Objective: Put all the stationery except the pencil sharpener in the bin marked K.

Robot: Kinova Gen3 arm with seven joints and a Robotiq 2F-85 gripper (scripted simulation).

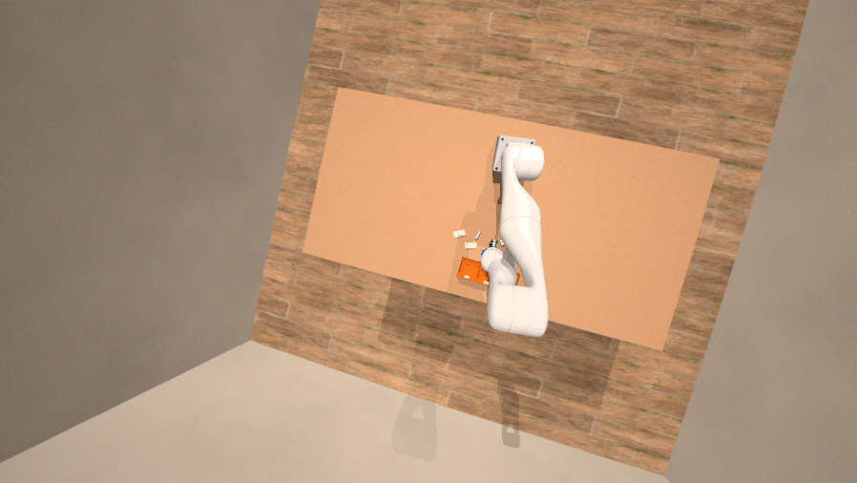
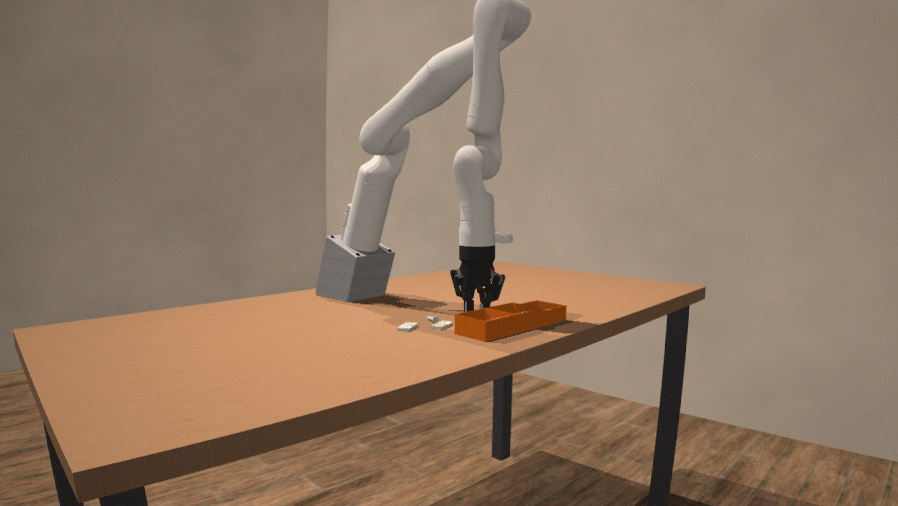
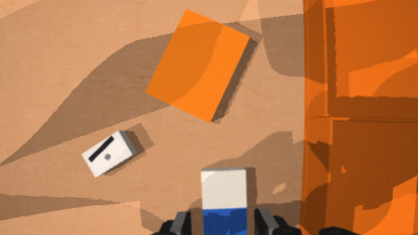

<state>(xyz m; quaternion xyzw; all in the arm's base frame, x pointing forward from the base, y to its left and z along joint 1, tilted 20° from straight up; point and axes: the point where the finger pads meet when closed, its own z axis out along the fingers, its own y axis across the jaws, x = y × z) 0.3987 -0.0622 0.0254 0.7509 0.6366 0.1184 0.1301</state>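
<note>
My hand is 1 cm to the right of the blue eraser and 2 cm above it. Also, from my hand: orange flat pad 1 cm ahead, 9 cm to the left, 2 cm below; tray 9 cm ahead; pencil sharpener 6 cm behind, 5 cm to the left, 1 cm below.
</note>
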